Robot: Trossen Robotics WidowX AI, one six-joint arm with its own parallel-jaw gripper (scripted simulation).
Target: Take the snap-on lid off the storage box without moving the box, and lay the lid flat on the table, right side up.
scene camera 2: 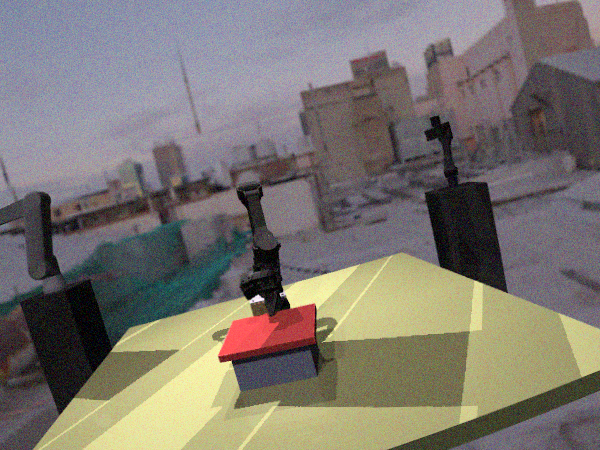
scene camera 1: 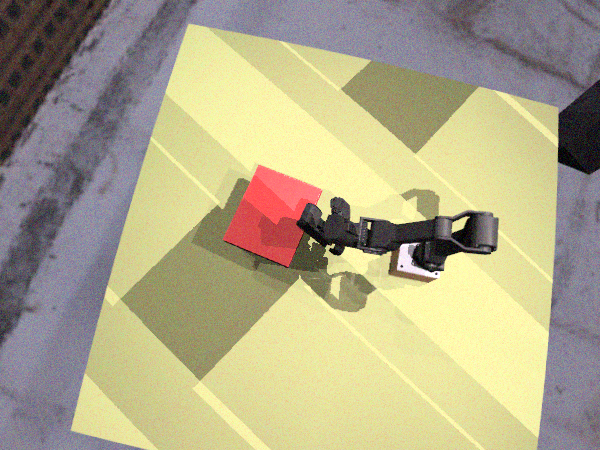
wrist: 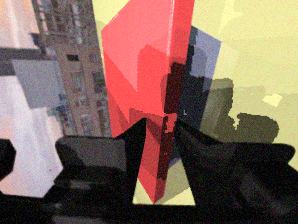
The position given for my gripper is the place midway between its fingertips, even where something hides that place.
I see my gripper (scene camera 2: 273, 318), a red lid (scene camera 1: 264, 224) and a storage box (scene camera 2: 300, 363).
The red lid shows as well in scene camera 2 (scene camera 2: 262, 334) and in the wrist view (wrist: 145, 55). The storage box shows as well in the wrist view (wrist: 203, 49). My gripper also shows in scene camera 1 (scene camera 1: 300, 225) and in the wrist view (wrist: 159, 122).
